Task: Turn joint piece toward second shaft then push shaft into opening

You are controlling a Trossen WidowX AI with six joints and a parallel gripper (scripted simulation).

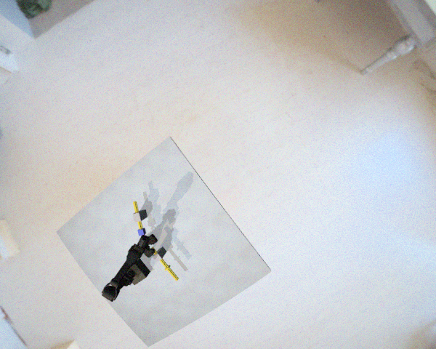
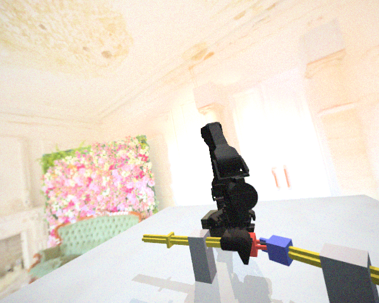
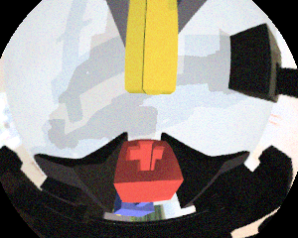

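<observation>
Now: gripper tip 4 cm below the red square joint piece and 2 cm to the right of it.
</observation>
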